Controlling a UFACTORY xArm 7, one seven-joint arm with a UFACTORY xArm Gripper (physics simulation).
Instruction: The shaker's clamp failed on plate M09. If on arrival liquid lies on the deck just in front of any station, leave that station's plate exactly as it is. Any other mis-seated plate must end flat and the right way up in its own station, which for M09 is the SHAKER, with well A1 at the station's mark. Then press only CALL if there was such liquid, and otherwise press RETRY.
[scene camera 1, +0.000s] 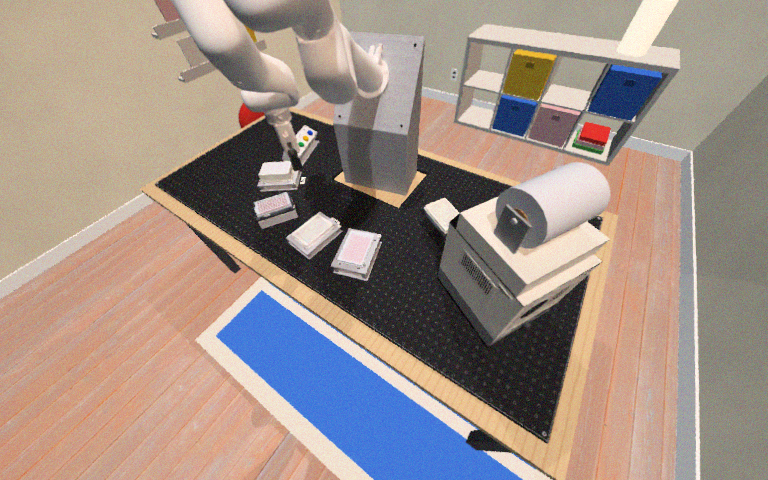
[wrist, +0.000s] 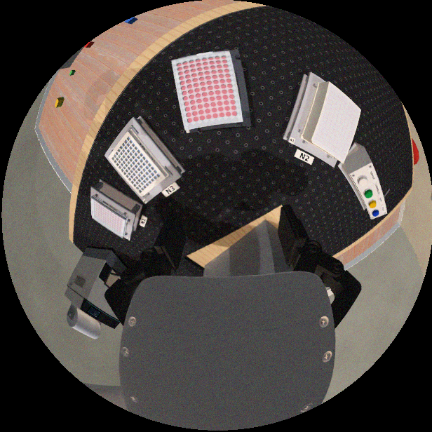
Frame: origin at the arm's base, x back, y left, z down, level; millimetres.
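Where they show: gripper, between the fingertips: (scene camera 1: 296, 162); arm's base, origin of its link: (scene camera 1: 371, 77).
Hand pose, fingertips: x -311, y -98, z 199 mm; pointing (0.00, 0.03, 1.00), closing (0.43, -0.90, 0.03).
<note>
Things, the pixels of their centre, and the offset from my fingertips. "*": a spot on its surface instead.
- plate with pink wells, middle of its body: (scene camera 1: 272, 204) dx -130, dy -40, dz +130 mm
- tall white block, middle of its body: (scene camera 1: 277, 172) dx +1, dy -207, dz +142 mm
- pale plate, middle of its body: (scene camera 1: 313, 230) dx -104, dy +159, dz +158 mm
- pink plate, middle of its body: (scene camera 1: 356, 247) dx -67, dy +346, dz +138 mm
- button box, a spot on its surface: (scene camera 1: 306, 136) * dx +241, dy -298, dz +125 mm
- large machine with a white roll, middle of its body: (scene camera 1: 513, 252) dx +91, dy +753, dz -31 mm
- small pale item, middle of its body: (scene camera 1: 444, 214) dx +191, dy +511, dz +87 mm
A plate with pink wells (scene camera 1: 274, 202) (wrist: 207, 90) lies wells up on a dark station, whose edge shows along its right side in the wrist view; exact seating is unclear. A tall white block (scene camera 1: 276, 170) (wrist: 334, 120) is on station N2. A pale plate (scene camera 1: 313, 232) (wrist: 136, 165) is on station N3, and another pink plate (scene camera 1: 357, 247) (wrist: 109, 218) is beyond it. The button box (scene camera 1: 306, 136) (wrist: 369, 186) has green, yellow and blue buttons. My gripper (scene camera 1: 293, 157) (wrist: 230, 221) is open and empty, above the deck near N2 and the box. I make out no liquid; small traces cannot be judged.
A grey column (scene camera 1: 376, 152) (wrist: 240, 250) stands behind the stations. A large machine with a white roll (scene camera 1: 481, 271) (wrist: 90, 275) stands at the right in the scene view. A small pale item (scene camera 1: 441, 213) lies beside it. The wooden table edge (scene camera 1: 317, 305) (wrist: 102, 115) runs past the stations.
</note>
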